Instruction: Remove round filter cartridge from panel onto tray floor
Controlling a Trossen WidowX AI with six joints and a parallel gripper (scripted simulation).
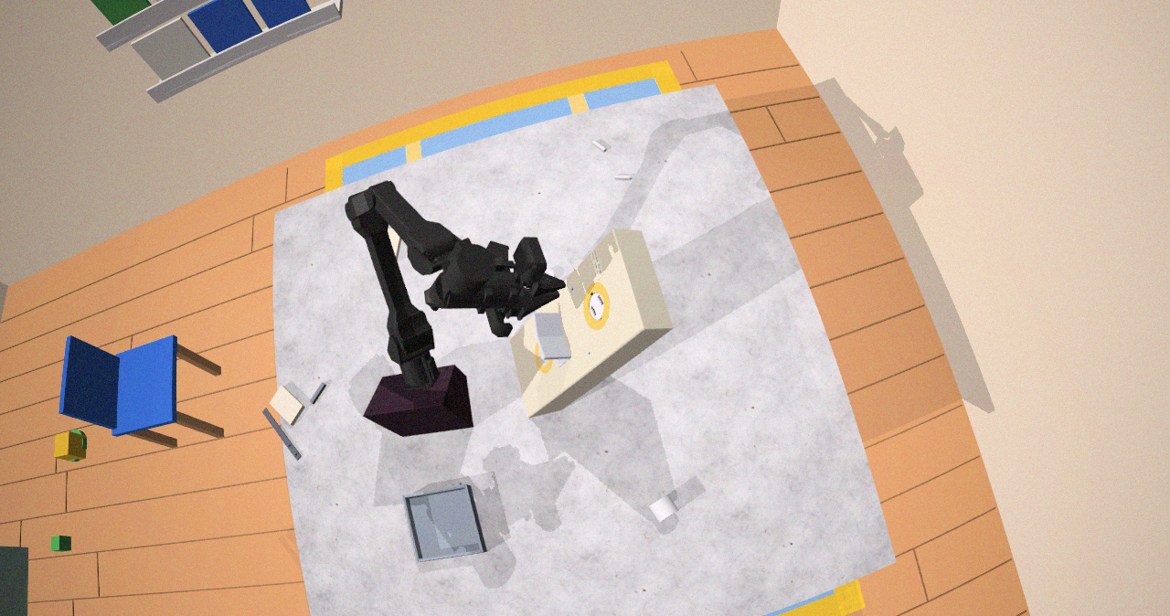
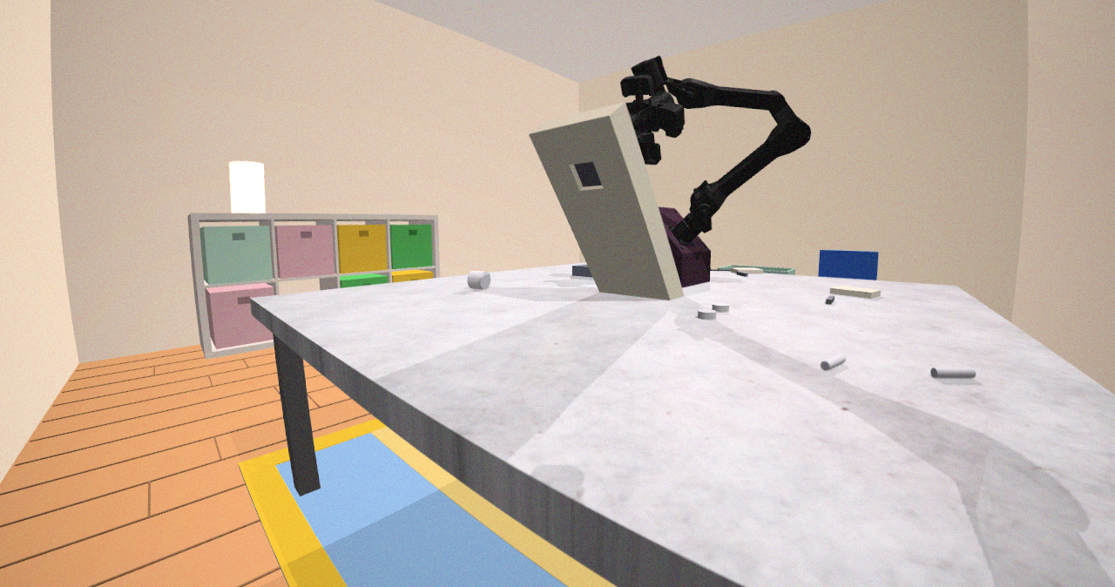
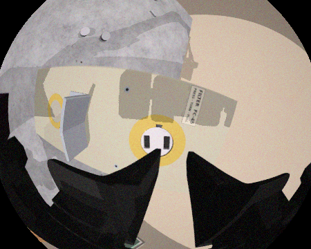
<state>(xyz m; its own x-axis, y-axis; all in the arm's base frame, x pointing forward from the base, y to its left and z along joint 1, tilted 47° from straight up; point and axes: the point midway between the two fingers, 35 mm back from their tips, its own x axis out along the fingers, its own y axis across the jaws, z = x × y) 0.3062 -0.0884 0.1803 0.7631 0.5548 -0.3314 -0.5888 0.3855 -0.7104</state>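
My gripper tip is now 6 cm short of the grey round filter cartridge, 1 cm to the left of it and 6 cm above it. From my gripper tip the other things lie so: grey tray 32 cm behind, 36 cm to the right, 32 cm below.
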